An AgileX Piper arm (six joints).
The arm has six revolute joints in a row. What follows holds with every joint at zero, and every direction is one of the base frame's.
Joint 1 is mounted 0.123 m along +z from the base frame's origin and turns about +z.
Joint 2 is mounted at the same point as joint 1 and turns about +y.
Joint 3 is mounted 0.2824 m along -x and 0.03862 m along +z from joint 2 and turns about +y.
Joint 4 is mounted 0.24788 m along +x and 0.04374 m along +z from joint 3 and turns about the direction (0.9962, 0, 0.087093).
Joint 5 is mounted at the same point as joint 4 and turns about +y.
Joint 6 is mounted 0.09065 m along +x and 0.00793 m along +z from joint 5 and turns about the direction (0.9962, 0, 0.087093).
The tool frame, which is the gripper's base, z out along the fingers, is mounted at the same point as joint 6; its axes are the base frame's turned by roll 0, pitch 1.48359 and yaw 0 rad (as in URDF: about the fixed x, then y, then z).
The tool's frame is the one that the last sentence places.
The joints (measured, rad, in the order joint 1, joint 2, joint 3, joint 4, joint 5, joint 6), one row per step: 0.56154 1.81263 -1.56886 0.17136 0.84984 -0.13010; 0.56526 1.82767 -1.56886 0.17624 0.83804 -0.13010; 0.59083 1.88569 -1.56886 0.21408 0.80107 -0.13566; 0.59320 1.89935 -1.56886 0.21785 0.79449 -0.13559; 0.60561 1.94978 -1.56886 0.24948 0.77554 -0.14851; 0.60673 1.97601 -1.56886 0.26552 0.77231 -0.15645; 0.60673 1.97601 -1.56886 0.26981 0.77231 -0.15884
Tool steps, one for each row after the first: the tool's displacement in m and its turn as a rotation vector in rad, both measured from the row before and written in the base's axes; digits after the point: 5 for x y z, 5 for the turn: 0.00197 0.00327 -0.00550 0.00196 0.00528 0.00091; 0.00285 0.01693 -0.02186 0.01596 0.03543 0.01566; 0.00137 0.00231 -0.00541 -0.00124 0.00789 0.00006; 0.00260 0.01025 -0.02026 0.00203 0.03758 0.01078; 0.00189 0.00304 -0.01097 -0.00311 0.02424 0.00232; -0.00013 0.00023 0.00007 0.00268 0.00132 0.00072
